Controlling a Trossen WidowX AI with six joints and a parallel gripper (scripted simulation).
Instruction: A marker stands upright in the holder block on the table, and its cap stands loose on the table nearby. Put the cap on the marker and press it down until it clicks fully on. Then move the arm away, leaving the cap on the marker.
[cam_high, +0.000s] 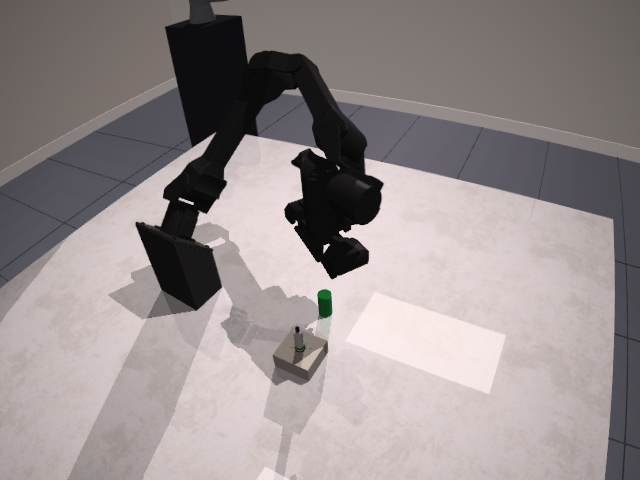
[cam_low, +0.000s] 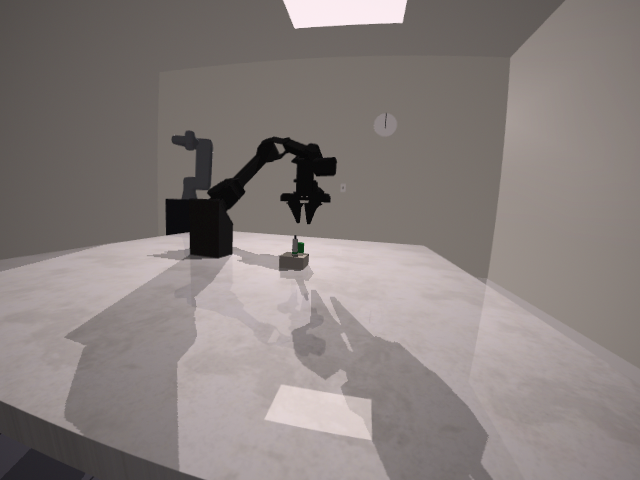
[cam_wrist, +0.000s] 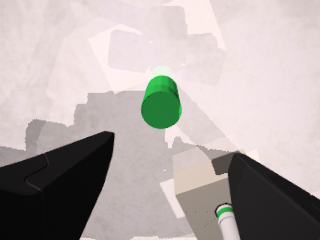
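The green cap is 1 cm behind my gripper tip and 9 cm below it. From my gripper tip the other things lie so: holder block 2 cm ahead, 12 cm to the right, 10 cm below.
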